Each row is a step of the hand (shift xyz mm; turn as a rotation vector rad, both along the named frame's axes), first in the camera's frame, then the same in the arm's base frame.
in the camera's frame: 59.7 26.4 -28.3 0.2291 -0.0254 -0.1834
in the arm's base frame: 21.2 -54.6 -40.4 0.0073 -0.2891 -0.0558
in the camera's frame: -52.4 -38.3 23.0 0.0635 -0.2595 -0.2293
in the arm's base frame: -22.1 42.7 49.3 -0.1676 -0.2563 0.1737
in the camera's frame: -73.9 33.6 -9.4 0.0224 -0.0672 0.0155
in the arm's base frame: -50.1 59.2 -25.7 0.0165 -0.0261 0.0656
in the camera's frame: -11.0 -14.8 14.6 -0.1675 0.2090 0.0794
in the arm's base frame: 1.7 12.9 19.6 -0.0192 0.2310 -0.1559
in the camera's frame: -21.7 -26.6 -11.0 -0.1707 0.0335 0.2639
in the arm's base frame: -26.1 2.4 24.8 0.0920 0.2955 0.0640
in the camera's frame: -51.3 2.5 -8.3 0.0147 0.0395 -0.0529
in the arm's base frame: -39.1 34.3 1.5 -0.0245 -0.0318 -0.0544
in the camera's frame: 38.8 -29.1 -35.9 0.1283 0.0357 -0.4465
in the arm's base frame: -5.9 -58.7 12.8 -0.2464 -0.3538 -0.1767
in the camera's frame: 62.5 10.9 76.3 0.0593 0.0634 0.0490
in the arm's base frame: 99.1 1.6 3.8 0.0841 0.0021 -0.0535
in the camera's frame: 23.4 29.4 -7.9 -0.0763 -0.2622 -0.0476
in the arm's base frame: 13.4 -14.3 -33.0 -0.1223 -0.0431 0.2450
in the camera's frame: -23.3 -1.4 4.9 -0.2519 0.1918 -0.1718
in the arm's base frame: -11.6 20.1 5.5 -0.2644 0.1396 -0.2009
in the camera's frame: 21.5 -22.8 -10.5 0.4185 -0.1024 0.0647
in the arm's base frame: 2.8 -28.7 16.1 0.3047 -0.3045 0.0652
